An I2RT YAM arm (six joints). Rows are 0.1 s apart.
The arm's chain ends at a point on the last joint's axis. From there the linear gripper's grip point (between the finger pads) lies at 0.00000 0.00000 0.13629 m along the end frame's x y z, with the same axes.
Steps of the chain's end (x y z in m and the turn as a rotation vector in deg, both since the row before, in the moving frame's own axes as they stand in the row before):
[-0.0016 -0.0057 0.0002 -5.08 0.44 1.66]
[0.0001 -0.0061 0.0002 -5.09 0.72 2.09]
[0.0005 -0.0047 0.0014 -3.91 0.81 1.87]
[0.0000 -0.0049 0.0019 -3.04 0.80 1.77]
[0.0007 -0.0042 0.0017 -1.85 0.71 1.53]
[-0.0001 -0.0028 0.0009 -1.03 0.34 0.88]
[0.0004 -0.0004 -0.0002 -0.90 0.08 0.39]
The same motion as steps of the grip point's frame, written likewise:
[-0.0007 0.0064 -0.0003 -5.08 0.44 1.66]
[0.0016 0.0060 -0.0003 -5.09 0.72 2.09]
[0.0023 0.0046 0.0011 -3.91 0.81 1.87]
[0.0018 0.0024 0.0017 -3.04 0.80 1.77]
[0.0023 0.0002 0.0016 -1.85 0.71 1.53]
[0.0007 -0.0003 0.0009 -1.03 0.34 0.88]
[0.0006 0.0017 -0.0002 -0.90 0.08 0.39]

